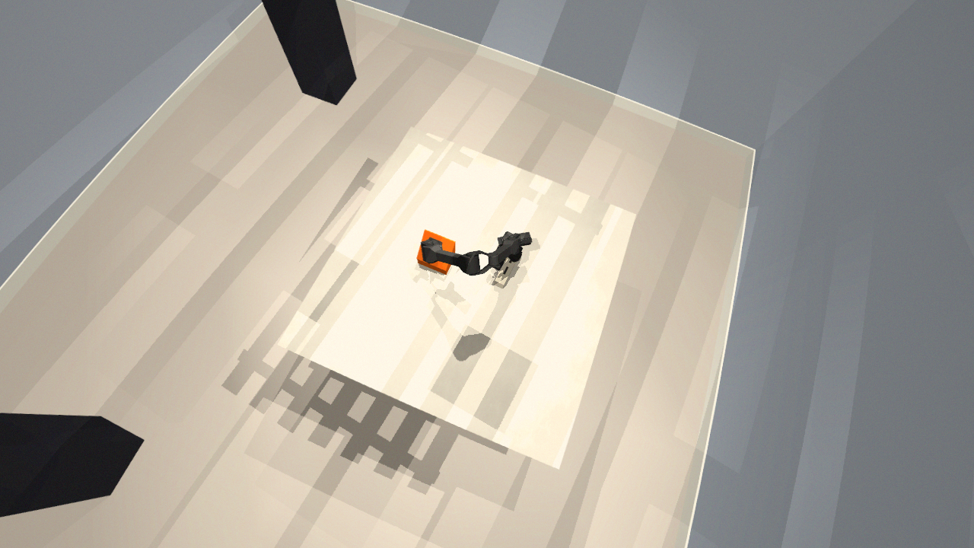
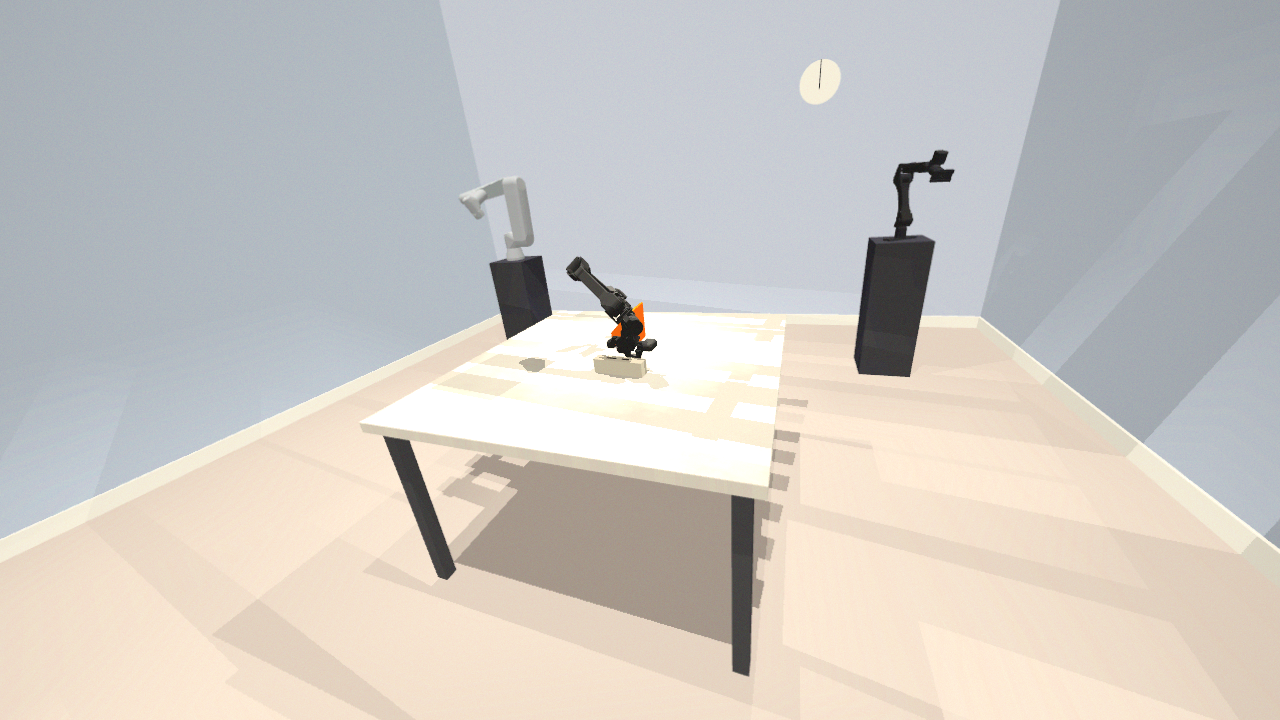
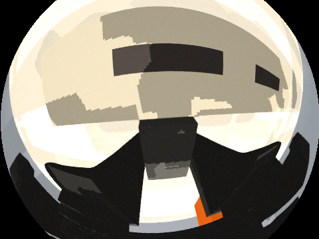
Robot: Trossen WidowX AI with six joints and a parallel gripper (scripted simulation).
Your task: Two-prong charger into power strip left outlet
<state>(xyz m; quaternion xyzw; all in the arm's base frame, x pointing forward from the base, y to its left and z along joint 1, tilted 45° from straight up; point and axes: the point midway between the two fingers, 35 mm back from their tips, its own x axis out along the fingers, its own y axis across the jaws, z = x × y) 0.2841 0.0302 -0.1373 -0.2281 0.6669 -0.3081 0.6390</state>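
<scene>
My gripper tip is 20 mm short of the black two-prong charger and 10 mm below it.
</scene>
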